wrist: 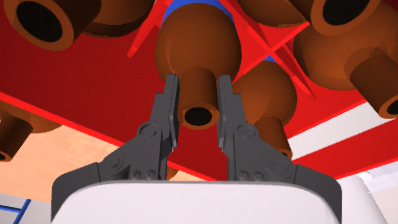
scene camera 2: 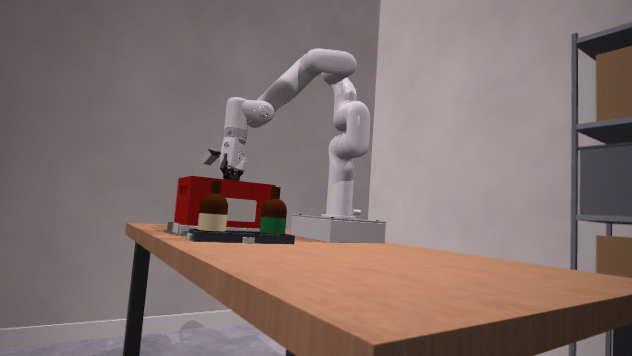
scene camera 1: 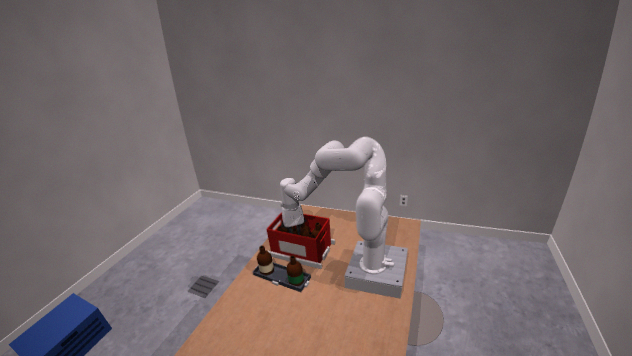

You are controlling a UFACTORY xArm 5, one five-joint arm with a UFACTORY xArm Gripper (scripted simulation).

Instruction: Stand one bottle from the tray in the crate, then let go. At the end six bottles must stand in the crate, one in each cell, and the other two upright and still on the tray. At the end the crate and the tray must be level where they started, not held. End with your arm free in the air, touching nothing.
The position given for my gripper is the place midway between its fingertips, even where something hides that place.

In view: my gripper (scene camera 2: 230,192), a dark tray (scene camera 2: 230,236) and a red crate (scene camera 1: 306,248).
The red crate also shows in the wrist view (wrist: 105,88). My gripper is seen too in the wrist view (wrist: 198,90).
